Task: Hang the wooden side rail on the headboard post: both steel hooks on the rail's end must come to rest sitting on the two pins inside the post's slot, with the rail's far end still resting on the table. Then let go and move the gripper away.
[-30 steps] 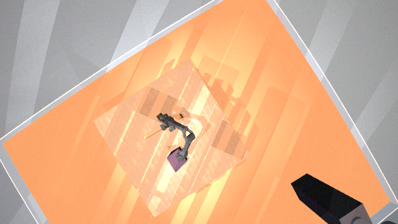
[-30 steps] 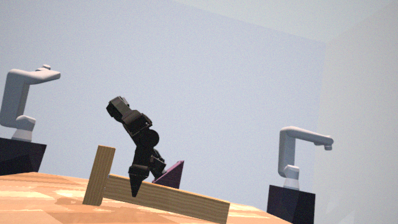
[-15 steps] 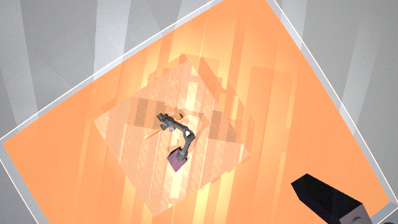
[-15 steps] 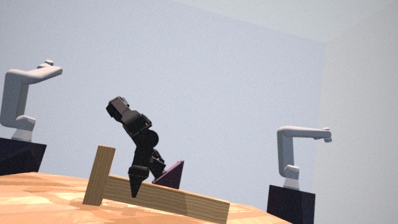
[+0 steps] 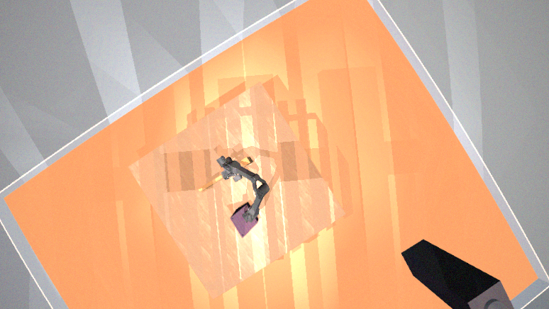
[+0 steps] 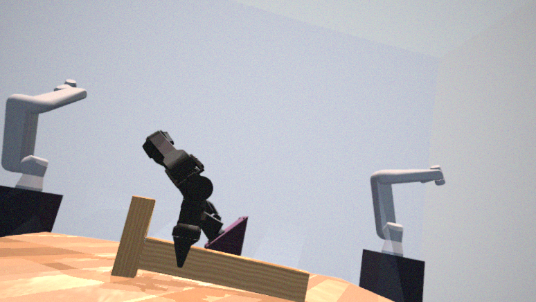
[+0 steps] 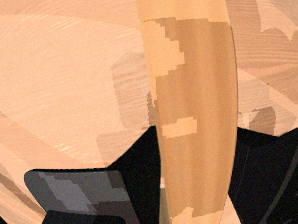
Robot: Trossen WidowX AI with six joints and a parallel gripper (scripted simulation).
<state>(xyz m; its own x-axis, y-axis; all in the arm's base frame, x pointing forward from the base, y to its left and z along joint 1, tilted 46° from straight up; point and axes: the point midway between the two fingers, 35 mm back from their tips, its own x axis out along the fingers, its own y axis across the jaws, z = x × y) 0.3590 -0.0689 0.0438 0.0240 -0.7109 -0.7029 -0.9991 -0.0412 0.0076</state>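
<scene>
My gripper tip is 12 cm to the left of the headboard post and 5 cm below it.
</scene>
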